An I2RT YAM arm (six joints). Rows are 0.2 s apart.
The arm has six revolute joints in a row. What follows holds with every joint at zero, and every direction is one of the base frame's.
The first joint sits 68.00 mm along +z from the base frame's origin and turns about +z.
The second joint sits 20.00 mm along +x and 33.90 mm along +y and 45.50 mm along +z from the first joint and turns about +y.
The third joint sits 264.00 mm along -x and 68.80 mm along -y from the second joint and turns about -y.
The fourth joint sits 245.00 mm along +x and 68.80 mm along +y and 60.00 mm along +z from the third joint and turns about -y.
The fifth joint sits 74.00 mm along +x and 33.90 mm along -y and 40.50 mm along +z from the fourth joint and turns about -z.
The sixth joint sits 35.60 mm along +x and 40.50 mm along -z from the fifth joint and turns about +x.
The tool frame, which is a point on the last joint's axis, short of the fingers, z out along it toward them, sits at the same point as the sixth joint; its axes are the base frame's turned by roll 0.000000, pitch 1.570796 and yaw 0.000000 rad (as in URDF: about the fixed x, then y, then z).
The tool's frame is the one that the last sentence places.
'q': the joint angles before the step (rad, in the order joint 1, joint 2, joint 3, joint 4, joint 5, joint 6). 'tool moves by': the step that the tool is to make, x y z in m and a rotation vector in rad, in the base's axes. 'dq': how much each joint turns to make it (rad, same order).
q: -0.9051, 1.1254, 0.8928, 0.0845, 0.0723, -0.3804
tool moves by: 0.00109, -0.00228, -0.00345, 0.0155, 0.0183, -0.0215
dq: 0.0010, 0.0123, 0.0031, -0.0142, 0.0230, -0.0012
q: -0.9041, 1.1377, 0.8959, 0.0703, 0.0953, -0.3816
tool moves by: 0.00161, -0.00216, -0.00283, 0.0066, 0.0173, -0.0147
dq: 0.0021, 0.0128, 0.0025, -0.0049, 0.0182, -0.0064
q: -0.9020, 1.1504, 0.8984, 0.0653, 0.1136, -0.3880
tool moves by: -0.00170, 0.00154, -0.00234, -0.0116, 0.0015, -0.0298
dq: 0.0030, -0.0094, -0.0183, 0.0174, 0.0338, -0.0023
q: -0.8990, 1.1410, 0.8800, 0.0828, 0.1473, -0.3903
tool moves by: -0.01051, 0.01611, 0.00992, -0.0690, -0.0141, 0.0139
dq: 0.0069, -0.0859, -0.0346, 0.0161, -0.0023, -0.0332
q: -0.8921, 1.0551, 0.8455, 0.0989, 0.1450, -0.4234
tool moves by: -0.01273, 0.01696, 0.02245, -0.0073, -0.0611, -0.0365
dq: 0.0097, -0.0832, 0.0366, -0.0834, 0.0420, 0.0475
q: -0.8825, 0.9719, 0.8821, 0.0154, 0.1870, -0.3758
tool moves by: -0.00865, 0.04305, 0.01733, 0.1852, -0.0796, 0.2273
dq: 0.0761, -0.1210, 0.0759, -0.2991, -0.1734, 0.1625
